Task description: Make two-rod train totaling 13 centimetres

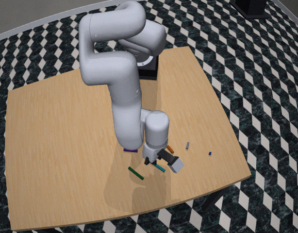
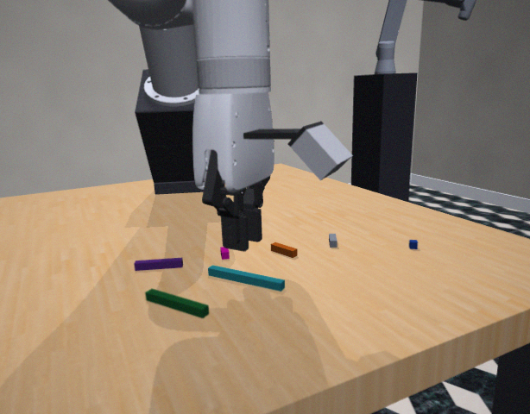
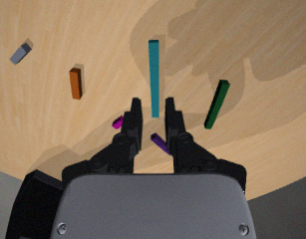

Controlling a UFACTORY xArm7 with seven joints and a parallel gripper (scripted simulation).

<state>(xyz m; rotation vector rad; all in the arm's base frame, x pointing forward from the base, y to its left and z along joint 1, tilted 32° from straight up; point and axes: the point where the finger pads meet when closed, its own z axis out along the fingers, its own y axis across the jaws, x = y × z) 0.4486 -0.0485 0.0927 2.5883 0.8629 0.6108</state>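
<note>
The turquoise rod lies 6 cm below my hand. From my hand the other things lie so: orange rod 5 cm behind, 8 cm to the left, 6 cm below; green rod 2 cm ahead, 9 cm to the right, 6 cm below; magenta rod 8 cm behind, 1 cm to the left, 6 cm below.
</note>
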